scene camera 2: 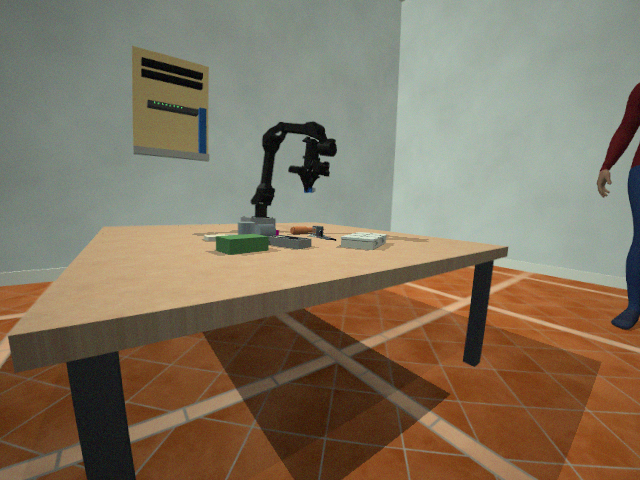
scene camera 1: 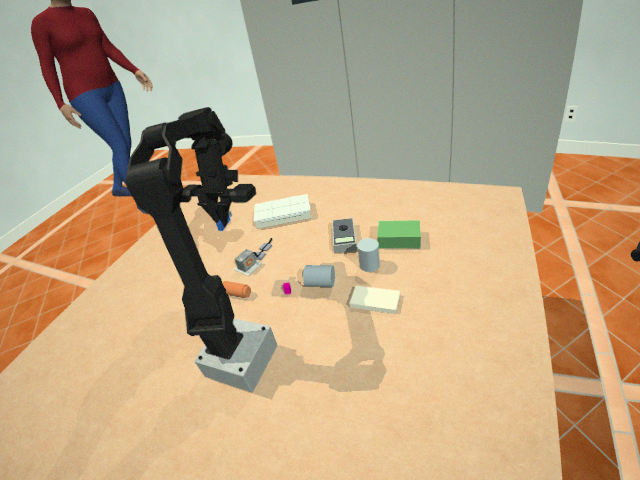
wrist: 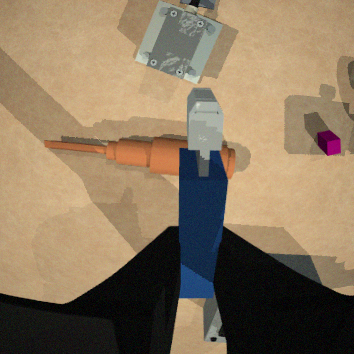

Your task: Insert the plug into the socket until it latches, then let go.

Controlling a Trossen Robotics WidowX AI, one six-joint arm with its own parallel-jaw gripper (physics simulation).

The gripper carries a blue plug; nothing else touches it. An orange screwdriver sits on the table.
